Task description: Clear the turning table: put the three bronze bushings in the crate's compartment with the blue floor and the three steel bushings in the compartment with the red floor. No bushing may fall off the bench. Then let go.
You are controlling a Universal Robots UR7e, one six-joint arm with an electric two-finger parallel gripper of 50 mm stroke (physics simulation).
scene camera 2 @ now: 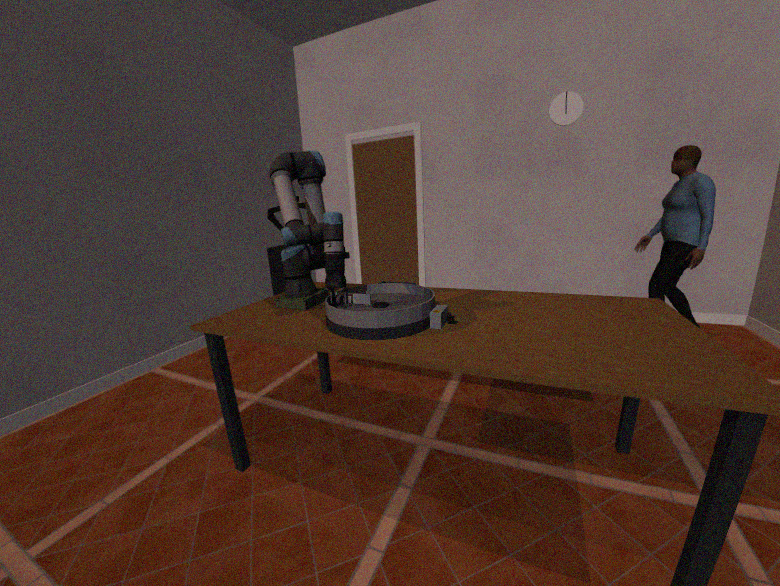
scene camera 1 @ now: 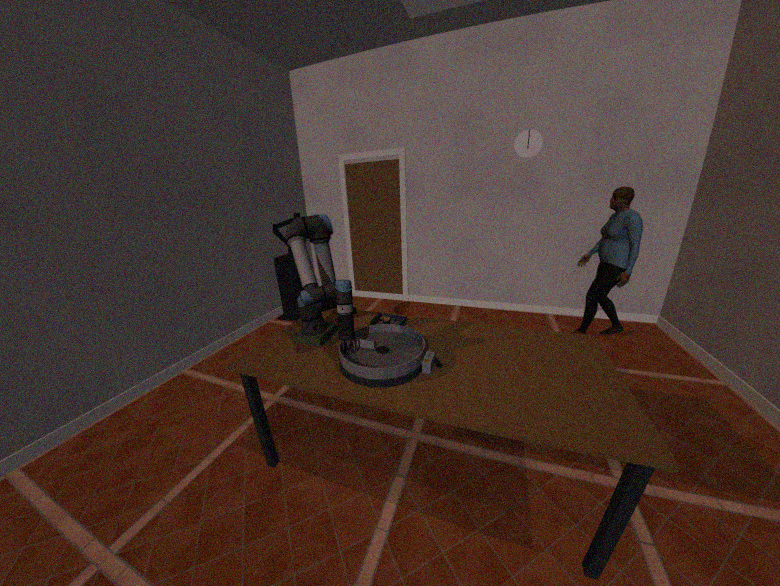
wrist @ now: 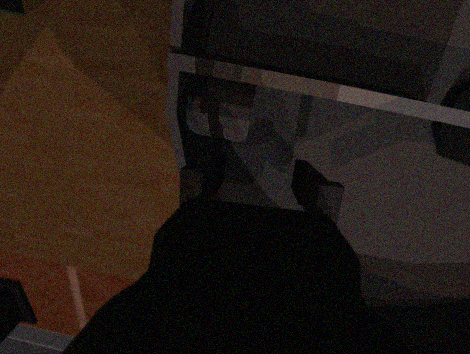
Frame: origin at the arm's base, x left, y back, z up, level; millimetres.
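Seen in the pictures: gripper, fingertip midpoint: [scene camera 2: 339,303] [scene camera 1: 349,349] [wrist: 258,170]; arm's base, link origin: [scene camera 2: 301,293] [scene camera 1: 314,329].
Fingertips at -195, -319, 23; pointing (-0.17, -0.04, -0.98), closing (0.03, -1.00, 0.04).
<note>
Offsets run from my fingertips to a thing's middle, as dx, dy, dz. "pt": to the spot under its first point. Level surfaces: height alone.
The turning table [scene camera 1: 381,373] [scene camera 2: 378,324] [wrist: 173,110] is a round grey drum with a raised rim. My gripper [scene camera 1: 348,345] [scene camera 2: 340,297] [wrist: 258,170] is open and points down inside the rim, at its left side in the scene views. In the wrist view a pale grey rounded piece @[+41, +30, +2] [wrist: 236,125], apparently a bushing, lies past the left finger, between the rim and the divider, partly in shadow. Its metal cannot be told. A dark low box @[+392, -134, -45] [scene camera 1: 398,320], apparently the crate, stands behind the drum; its floor colours cannot be made out. Other bushings cannot be made out.
A pale divider @[pt +54, -68, +6] [scene camera 1: 366,344] [scene camera 2: 361,299] [wrist: 300,85] stands up inside the drum, close to the fingers. A small grey box @[+36, -384, -41] [scene camera 1: 428,362] [scene camera 2: 437,316] sits against the drum's right side on the wooden bench @[dz -70] [scene camera 1: 535,390] [scene camera 2: 535,340]. A person [scene camera 1: 621,239] [scene camera 2: 687,214] stands beyond the bench.
</note>
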